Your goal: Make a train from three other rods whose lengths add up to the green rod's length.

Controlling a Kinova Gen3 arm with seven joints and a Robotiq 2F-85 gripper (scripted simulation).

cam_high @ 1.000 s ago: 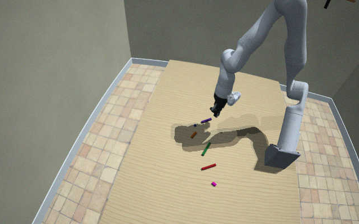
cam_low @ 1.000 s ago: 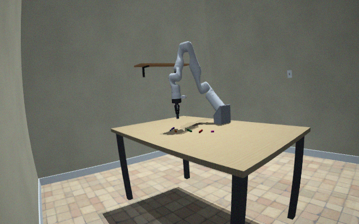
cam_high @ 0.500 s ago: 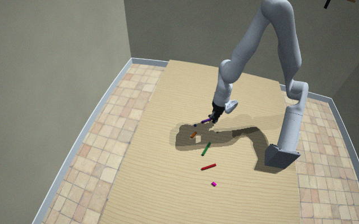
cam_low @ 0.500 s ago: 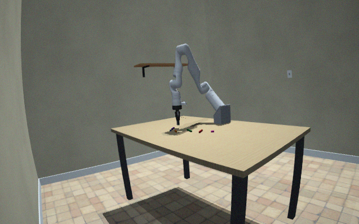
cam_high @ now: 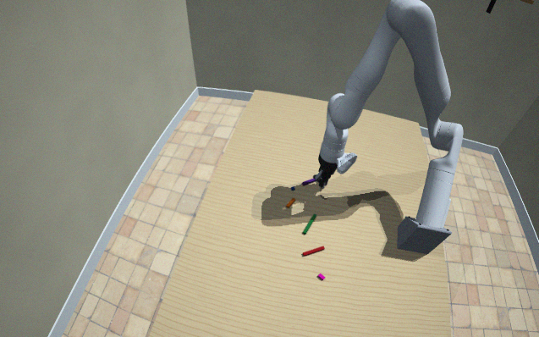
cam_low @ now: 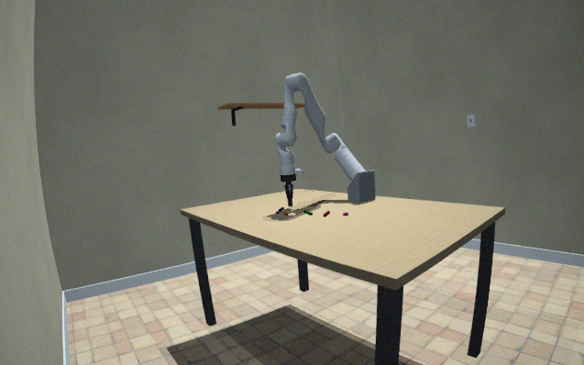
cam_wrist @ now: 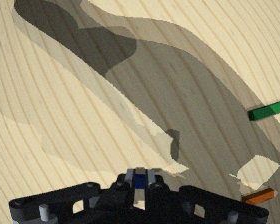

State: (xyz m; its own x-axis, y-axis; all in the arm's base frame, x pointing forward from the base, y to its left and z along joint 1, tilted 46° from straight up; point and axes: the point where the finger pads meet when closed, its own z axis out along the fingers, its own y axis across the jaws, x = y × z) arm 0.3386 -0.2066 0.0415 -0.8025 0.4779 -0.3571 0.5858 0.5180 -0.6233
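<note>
The purple rod lies 50 mm ahead of my hand, 30 mm below it and 20 mm to the right of it. From my hand the other things lie so: green rod (160 mm to the left, 30 mm below, 30 mm ahead); then orange rod (100 mm ahead, 90 mm to the left, 30 mm below); then red rod (250 mm to the left, 30 mm below, 10 mm ahead).
</note>
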